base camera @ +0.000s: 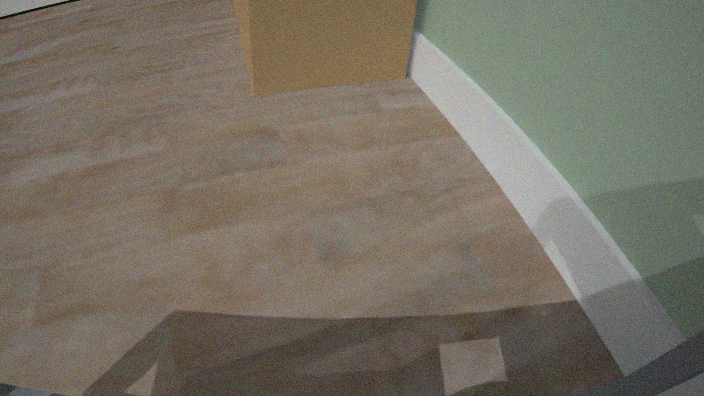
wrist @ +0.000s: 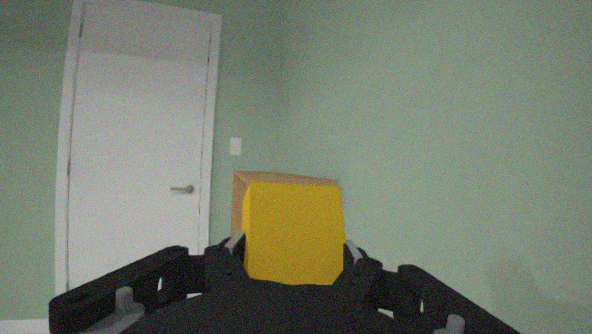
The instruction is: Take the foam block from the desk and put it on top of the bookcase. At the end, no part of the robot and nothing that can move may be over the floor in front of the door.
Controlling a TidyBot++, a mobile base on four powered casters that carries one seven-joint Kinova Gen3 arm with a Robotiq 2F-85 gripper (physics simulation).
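Observation:
My gripper is shut on the yellow foam block, which sits between the two fingertips in the wrist view. The bookcase is light orange-brown; its lower side panel stands on the floor at the top of the base camera view. In the wrist view its upper part shows behind the block, which hides most of it. The white door is left of the bookcase in the wrist view. The desk does not show.
A green wall with a white baseboard runs along the right, beside the bookcase. Wooden floor lies before the bookcase, with a shadow across its near part. A light switch is on the wall right of the door.

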